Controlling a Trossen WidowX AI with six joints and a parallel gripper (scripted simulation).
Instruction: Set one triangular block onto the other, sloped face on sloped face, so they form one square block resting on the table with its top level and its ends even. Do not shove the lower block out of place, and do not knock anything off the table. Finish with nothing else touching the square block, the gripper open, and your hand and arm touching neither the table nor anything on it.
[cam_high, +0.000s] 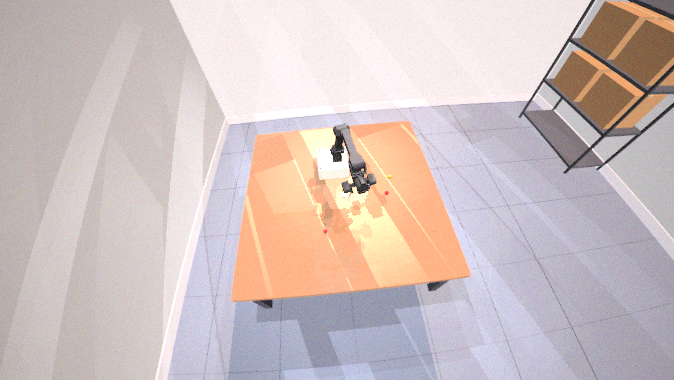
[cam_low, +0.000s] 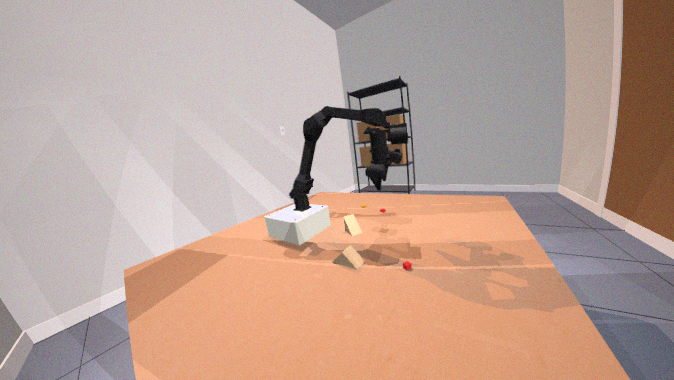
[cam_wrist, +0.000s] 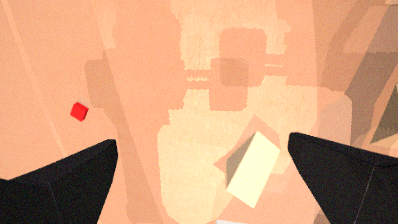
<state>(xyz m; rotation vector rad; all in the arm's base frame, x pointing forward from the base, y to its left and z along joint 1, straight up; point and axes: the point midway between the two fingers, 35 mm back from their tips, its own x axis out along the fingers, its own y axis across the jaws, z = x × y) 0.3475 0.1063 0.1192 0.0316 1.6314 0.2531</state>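
Now: the small red cube 23 cm to the right of my gripper tip, 17 cm below it and 15 cm ahead of it. Round my gripper tip: yellow piece (23 cm to the left, 22 cm behind, 18 cm below).
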